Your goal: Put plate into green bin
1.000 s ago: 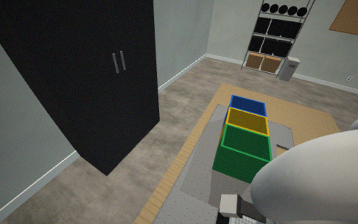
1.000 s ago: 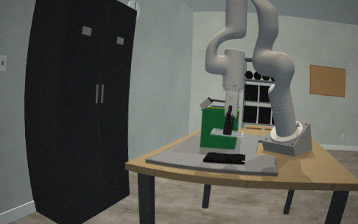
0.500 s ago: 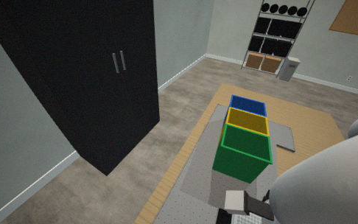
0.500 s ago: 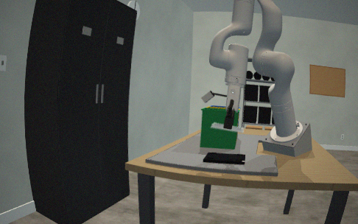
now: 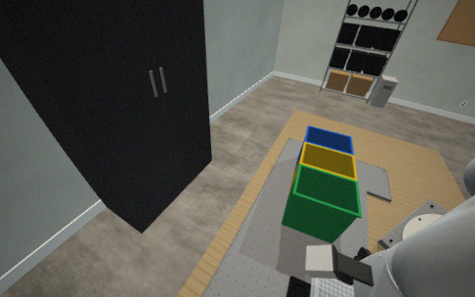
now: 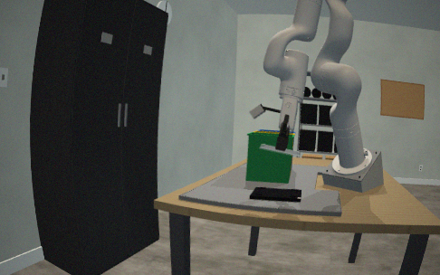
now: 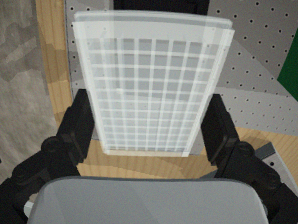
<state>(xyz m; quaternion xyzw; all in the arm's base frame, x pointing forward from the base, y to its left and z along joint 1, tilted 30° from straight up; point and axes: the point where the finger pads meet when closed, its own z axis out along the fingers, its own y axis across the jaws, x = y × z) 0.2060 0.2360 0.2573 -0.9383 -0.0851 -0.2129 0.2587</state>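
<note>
My gripper is now 240 mm to the left of the green bin, 120 mm short of it and 70 mm above it. Round my hand: black plate nest (150 mm below); then yellow bin (370 mm to the right, 150 mm ahead, 70 mm below); then white 96-well plate (10 mm below).
</note>
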